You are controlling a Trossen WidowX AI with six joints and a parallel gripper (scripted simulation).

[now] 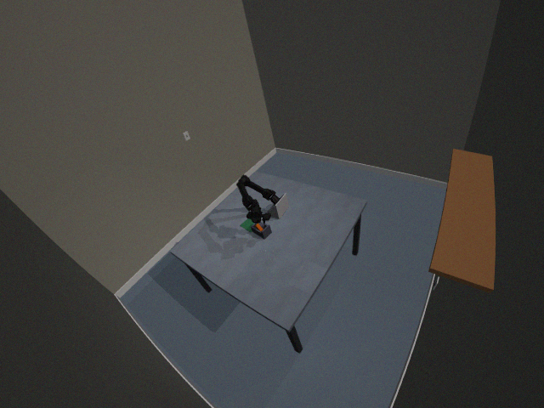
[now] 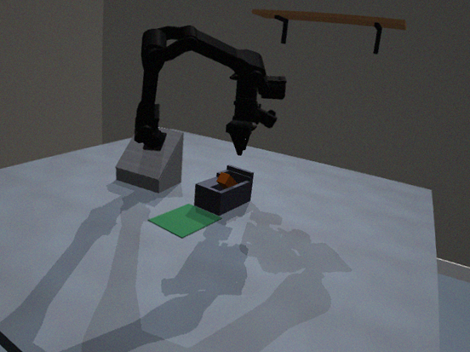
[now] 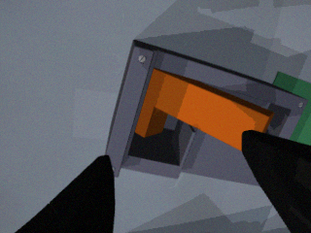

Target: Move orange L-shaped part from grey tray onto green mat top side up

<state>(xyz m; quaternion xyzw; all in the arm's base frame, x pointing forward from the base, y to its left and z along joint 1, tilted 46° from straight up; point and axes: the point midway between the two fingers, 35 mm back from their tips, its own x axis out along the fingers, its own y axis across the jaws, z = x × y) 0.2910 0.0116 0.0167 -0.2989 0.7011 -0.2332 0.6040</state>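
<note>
Now: the orange L-shaped part 2 cm behind my gripper tip, 2 cm to the right of it and 10 cm below it. Round my gripper tip: green mat (7 cm behind, 19 cm to the right, 16 cm below).
</note>
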